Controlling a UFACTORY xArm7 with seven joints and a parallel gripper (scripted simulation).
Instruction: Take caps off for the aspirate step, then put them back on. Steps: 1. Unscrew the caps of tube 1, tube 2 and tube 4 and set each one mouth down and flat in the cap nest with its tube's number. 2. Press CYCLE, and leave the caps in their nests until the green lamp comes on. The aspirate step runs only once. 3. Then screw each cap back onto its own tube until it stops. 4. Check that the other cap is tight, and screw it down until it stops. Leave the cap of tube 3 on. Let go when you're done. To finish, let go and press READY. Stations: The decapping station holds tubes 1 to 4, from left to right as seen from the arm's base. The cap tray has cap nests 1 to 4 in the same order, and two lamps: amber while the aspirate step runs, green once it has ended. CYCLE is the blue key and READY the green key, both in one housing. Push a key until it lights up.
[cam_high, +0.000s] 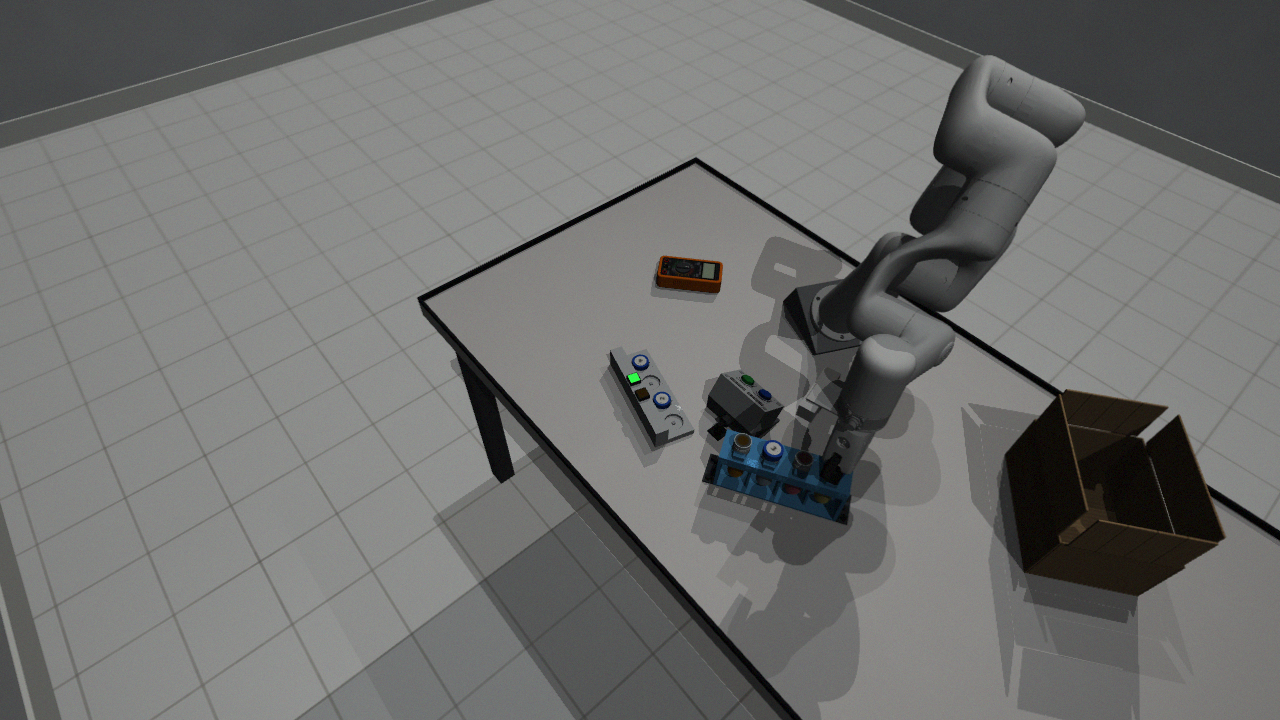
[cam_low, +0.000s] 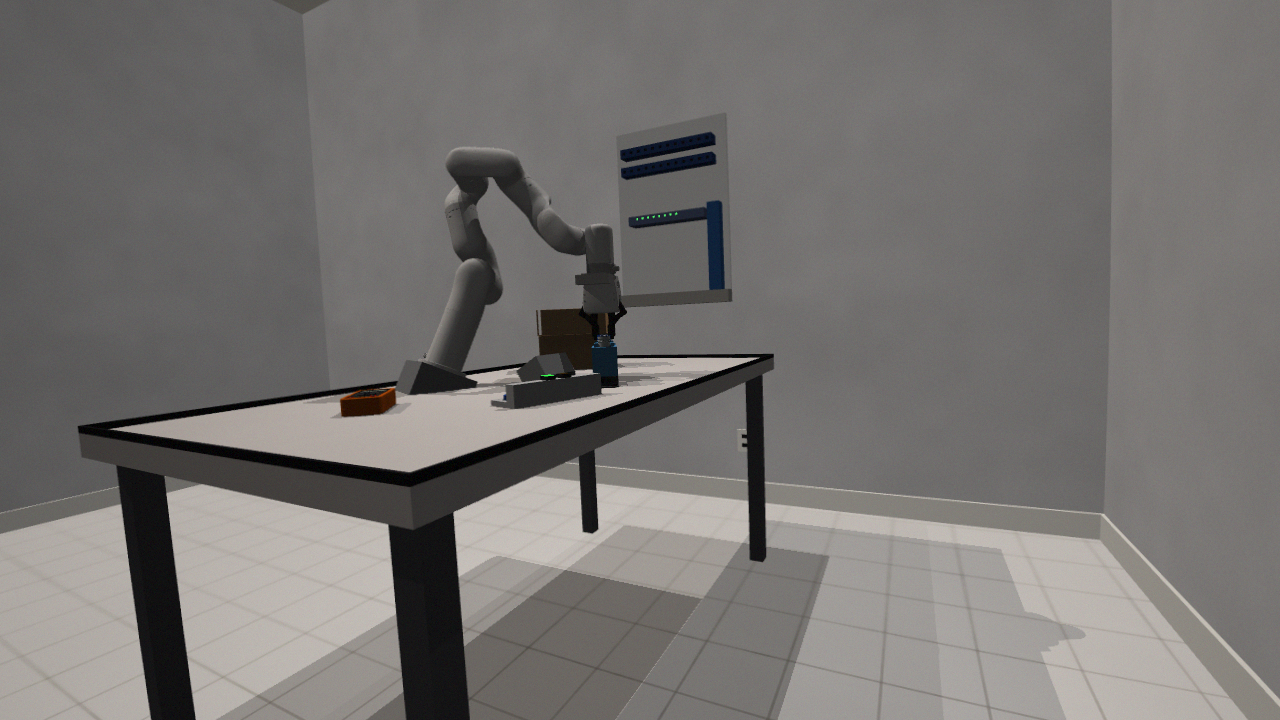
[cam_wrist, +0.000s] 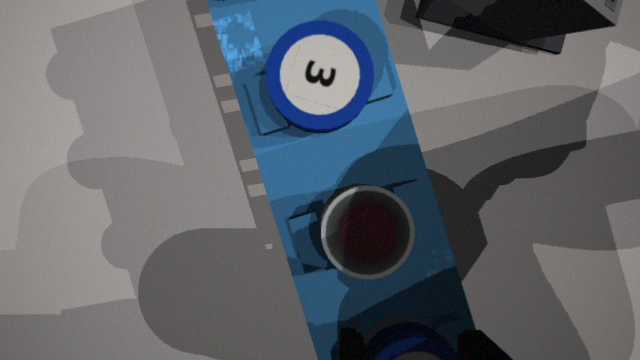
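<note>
My gripper is now 1 cm above the cap 1. The rest, counted from my hand: cap 3 (8 cm to the right, 7 cm ahead, 1 cm below); blue key (20 cm to the right, 6 cm below, 2 cm behind); key housing (22 cm to the right, 7 cm below, 1 cm ahead).
</note>
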